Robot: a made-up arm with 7 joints.
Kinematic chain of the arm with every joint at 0, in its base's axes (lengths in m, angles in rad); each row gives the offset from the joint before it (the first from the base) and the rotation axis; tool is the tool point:
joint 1: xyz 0 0 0.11 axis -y
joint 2: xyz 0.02 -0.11 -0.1 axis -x
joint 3: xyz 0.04 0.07 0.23 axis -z
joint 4: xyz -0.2 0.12 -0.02 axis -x
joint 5: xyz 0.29 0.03 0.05 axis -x
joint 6: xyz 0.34 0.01 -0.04 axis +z
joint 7: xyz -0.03 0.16 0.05 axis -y
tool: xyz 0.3 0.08 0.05
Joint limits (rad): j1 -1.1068..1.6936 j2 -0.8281..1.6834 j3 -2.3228..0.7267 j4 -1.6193..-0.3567 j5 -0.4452..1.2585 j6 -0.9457..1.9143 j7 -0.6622..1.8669
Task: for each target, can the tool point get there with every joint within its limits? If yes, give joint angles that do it. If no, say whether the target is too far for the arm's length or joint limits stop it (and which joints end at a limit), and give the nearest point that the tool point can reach.
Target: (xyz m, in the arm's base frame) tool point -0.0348 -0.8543 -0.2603
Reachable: no: joint limits stop it (at a limit: joint 1, joint 2, joint 3, joint 6) | nearest point -0.0046 -0.7739 -0.2575 | short by 0.086 m
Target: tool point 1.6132 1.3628 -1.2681
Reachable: no: too far | nearest point 0.6736 0.4597 -0.4654 | short by 1.531 m
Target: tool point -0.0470 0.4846 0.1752
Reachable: yes | joints 0.8814 0.3213 -0.6330 -1.2383 0.7009 1.4381 -0.4078
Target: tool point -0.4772 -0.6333 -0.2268
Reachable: no: joint limits stop it (at a limit: joint 2, joint 3, joint 4, joint 7) | nearest point -0.4502 -0.5060 -0.2078 | short by 0.132 m
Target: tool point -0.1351 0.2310 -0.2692
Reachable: yes | joints 0.8309 1.4821 -1.9686 -0.4561 -0.0383 1.6030 -0.4238
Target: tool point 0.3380 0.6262 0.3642
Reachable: yes | joints -0.1741 0.2085 -0.6763 -1.2787 0.9336 0.3627 0.5447
